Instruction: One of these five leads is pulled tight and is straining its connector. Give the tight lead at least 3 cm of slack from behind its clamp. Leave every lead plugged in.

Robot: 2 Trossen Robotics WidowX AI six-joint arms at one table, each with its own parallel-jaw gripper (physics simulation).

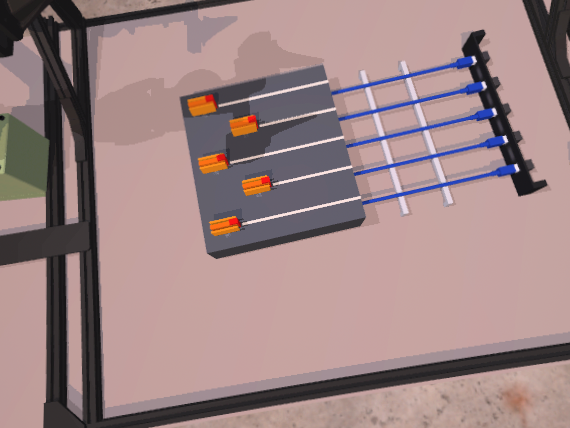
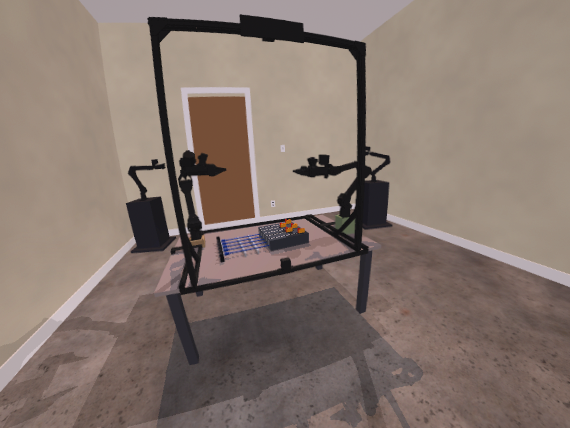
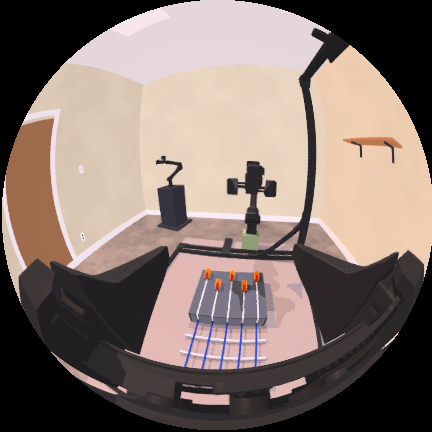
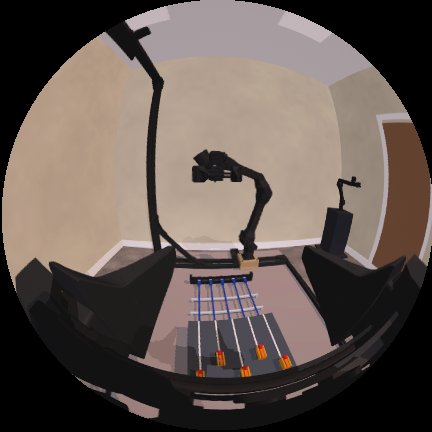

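Seen in the pictures: left gripper, between the fingertips: [image 2: 224, 169] [image 3: 232, 252] [image 4: 222, 174]; right gripper, between the fingertips: [image 2: 294, 171] [image 3: 250, 190] [image 4: 242, 253]; left arm's base, origin of its link: [image 2: 196, 238] [image 4: 247, 256]; right arm's base, origin of its link: [image 2: 345, 215] [image 3: 250, 231].
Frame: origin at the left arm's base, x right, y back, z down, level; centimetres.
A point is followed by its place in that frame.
Five blue leads run side by side, each with its plug in the black connector bar [image 1: 523, 183] [image 4: 221, 279]. They cross two white rods [image 1: 377, 122] @[x 18.7, y -34.9, z 3.1 cm] [image 1: 417, 109] @[x 19.6, y -27.5, z 3.1 cm] and continue as white lines over the grey block [image 1: 310, 160] [image 2: 290, 242]. Five orange clamps with red ends [image 1: 202, 106] @[x 24.8, y -63.7, z -3.6 cm] [image 1: 243, 125] @[x 20.1, y -57.7, z -3.3 cm] [image 1: 213, 163] @[x 14.8, y -63.5, z -3.3 cm] [image 1: 257, 185] @[x 9.6, y -57.4, z -3.4 cm] [image 1: 225, 226] @[x 4.3, y -63.3, z -3.5 cm] sit staggered on the block. All leads look straight; I cannot tell which is tight. My left gripper [image 2: 225, 170] @[x 17.1, y -22.6, z -43.3 cm] [image 3: 232, 252] @[x 17.1, y -22.6, z -43.3 cm] [image 4: 222, 174] @[x 17.1, y -22.6, z -43.3 cm] is open, empty, high above the table. My right gripper [image 2: 295, 171] @[x 20.3, y -63.5, z -38.9 cm] [image 3: 250, 190] @[x 20.3, y -63.5, z -38.9 cm] is open, empty, also high up.
A black frame [image 2: 159, 90] @[x 50.8, y -0.2, z -74.2 cm] [image 3: 310, 165] @[x 51.6, y -85.4, z -48.4 cm] rises over the table, and its lower rails border the work area. The left arm's tan base [image 4: 248, 261] @[x 0.6, y -4.9, z 0.3 cm] and the right arm's green base [image 1: 22, 160] @[x 22.1, y -93.6, z -2.9 cm] [image 3: 250, 240] @[x 23.9, y -93.4, z -3.0 cm] stand at opposite ends. Shadows fall across the block.
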